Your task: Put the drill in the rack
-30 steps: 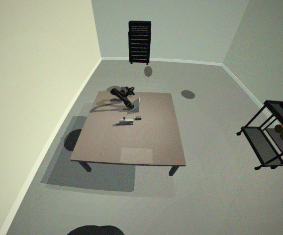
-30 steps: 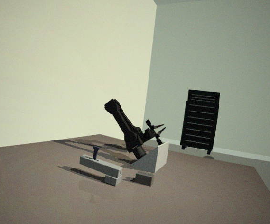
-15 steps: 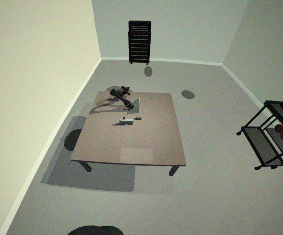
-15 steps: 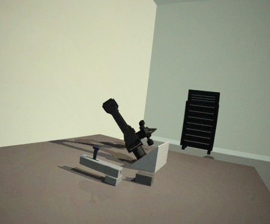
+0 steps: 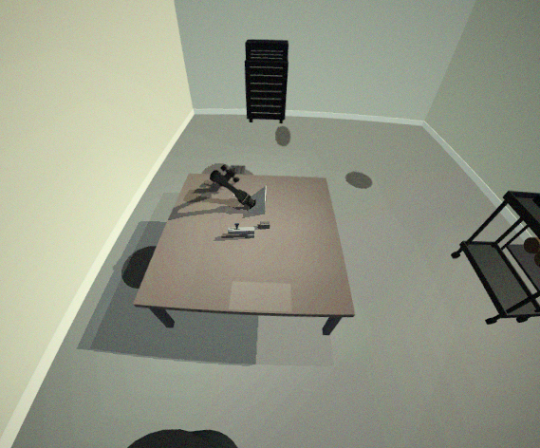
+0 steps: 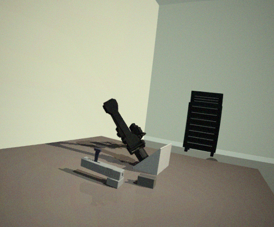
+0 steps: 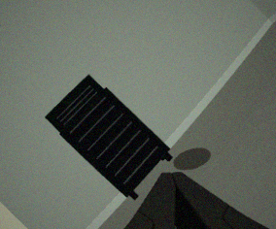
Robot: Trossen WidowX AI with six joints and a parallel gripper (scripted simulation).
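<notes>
My gripper tip is now 69 cm short of the dark blue t-shaped key, 6 cm to the right of it and 2 cm above it. The rest, counted from my gripper tip: housing block (69 cm ahead, 9 cm to the left, 7 cm below); grey block (61 cm ahead, 25 cm to the left, 9 cm below).
</notes>
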